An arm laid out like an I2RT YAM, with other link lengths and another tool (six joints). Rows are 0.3 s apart.
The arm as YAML. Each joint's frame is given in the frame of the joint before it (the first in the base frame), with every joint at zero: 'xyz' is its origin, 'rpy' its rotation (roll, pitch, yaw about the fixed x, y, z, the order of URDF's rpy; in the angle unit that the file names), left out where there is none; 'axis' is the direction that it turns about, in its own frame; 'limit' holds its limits. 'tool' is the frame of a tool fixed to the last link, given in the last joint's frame.
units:
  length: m
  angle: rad
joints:
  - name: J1
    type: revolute
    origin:
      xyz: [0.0, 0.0, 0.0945]
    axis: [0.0, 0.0, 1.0]
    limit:
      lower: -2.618
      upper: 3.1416
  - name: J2
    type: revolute
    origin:
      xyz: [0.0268, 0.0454, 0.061]
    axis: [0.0, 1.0, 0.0]
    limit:
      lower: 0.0
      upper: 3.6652
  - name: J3
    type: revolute
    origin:
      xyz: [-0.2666, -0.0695, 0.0]
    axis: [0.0, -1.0, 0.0]
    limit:
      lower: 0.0
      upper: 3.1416
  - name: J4
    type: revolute
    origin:
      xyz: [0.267, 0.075, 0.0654]
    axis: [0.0, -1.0, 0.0]
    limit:
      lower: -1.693
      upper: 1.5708
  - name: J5
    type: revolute
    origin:
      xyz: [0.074, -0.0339, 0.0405]
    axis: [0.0, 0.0, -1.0]
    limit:
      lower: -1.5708
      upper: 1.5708
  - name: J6
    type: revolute
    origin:
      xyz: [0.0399, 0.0, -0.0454]
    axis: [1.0, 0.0, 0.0]
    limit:
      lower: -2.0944
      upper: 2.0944
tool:
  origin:
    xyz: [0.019, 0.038, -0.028]
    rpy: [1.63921, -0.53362, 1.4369]
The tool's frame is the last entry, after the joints.
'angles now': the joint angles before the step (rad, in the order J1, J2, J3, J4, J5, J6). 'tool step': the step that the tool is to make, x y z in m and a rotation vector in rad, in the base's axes. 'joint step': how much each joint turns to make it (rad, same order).
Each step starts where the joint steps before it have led.
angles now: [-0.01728 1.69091 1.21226 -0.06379 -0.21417 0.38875]
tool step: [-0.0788 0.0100 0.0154 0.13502 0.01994 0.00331]
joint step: [0.01409 -0.30304 -0.26523 -0.02891 -0.05992 0.12497]
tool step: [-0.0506 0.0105 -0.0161 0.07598 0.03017 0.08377]
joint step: [0.02166 -0.16214 -0.19022 0.00948 -0.09256 0.03492]
